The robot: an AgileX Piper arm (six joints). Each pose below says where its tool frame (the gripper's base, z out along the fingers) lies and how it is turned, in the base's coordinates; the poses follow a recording.
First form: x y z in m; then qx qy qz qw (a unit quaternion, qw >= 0).
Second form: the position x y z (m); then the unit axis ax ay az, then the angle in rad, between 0 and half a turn. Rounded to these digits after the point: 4 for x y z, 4 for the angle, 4 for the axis.
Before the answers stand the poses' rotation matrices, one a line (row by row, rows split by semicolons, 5 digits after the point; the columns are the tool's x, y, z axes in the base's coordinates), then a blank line. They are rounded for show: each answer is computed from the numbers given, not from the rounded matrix.
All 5 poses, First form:
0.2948 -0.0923 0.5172 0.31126 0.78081 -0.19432 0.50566
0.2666 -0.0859 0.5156 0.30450 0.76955 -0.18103 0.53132
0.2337 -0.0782 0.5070 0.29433 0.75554 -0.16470 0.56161
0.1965 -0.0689 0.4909 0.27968 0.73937 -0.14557 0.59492
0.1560 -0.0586 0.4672 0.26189 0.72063 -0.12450 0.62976
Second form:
-0.29485 0.68259 0.66868; 0.28955 0.73071 -0.61824; -0.91062 0.01133 -0.41310
-0.24996 0.66103 0.70751; 0.27629 0.74902 -0.60220; -0.92800 0.04495 -0.36985
-0.19593 0.62975 0.75168; 0.25976 0.77249 -0.57947; -0.94559 0.08172 -0.31494
-0.13571 0.58677 0.79830; 0.24037 0.80118 -0.54803; -0.96115 0.11751 -0.24977
-0.06962 0.53427 0.84244; 0.22064 0.83183 -0.50930; -0.97287 0.15042 -0.17580

0.2948 -0.0923 0.5172 0.3608 0.9050 -0.2252 2.0813
0.2666 -0.0859 0.5156 0.3594 0.9084 -0.2137 2.0213
0.2337 -0.0782 0.5070 0.3557 0.9131 -0.1991 1.9489
0.1965 -0.0689 0.4909 0.3480 0.9199 -0.1811 1.8673
0.1560 -0.0586 0.4672 0.3371 0.9277 -0.1603 1.7791

